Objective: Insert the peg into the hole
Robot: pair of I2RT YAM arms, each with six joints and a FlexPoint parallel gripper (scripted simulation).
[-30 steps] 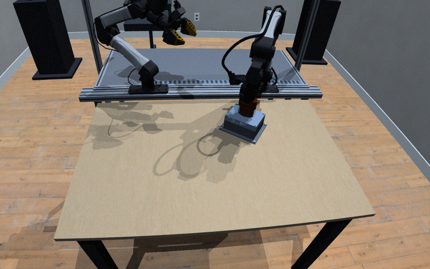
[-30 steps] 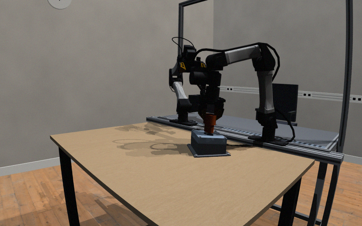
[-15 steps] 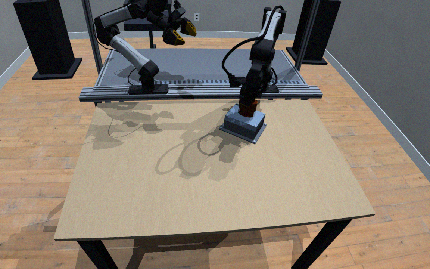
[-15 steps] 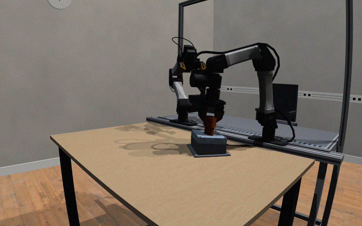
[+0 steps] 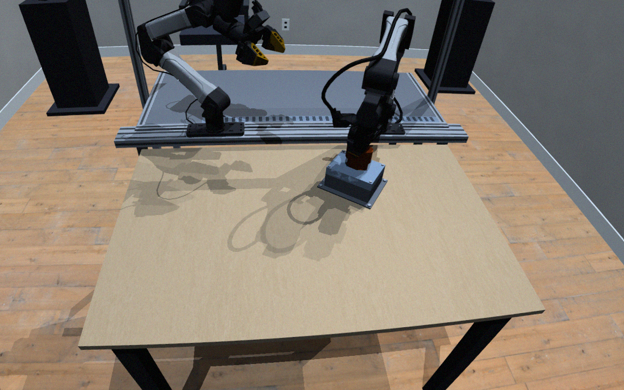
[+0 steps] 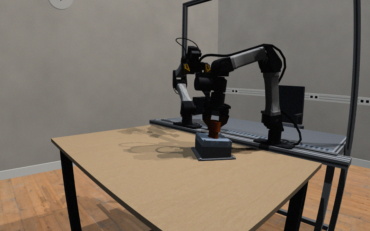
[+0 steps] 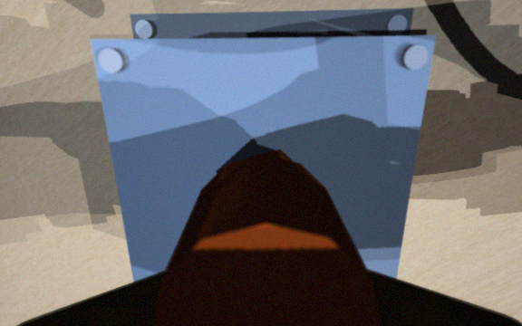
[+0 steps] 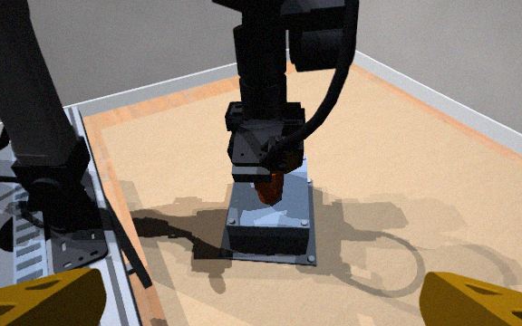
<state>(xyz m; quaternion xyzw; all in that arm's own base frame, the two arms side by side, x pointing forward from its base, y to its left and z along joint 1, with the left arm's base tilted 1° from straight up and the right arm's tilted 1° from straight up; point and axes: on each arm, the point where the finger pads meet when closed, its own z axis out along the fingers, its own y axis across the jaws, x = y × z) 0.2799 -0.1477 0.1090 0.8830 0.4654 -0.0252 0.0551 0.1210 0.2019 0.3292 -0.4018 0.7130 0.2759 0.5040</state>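
Observation:
The blue-grey plate is 1 cm ahead of my left hand and 7 cm below it. Round my left hand: orange peg 2 cm below; then dark box 1 cm ahead, 11 cm below.

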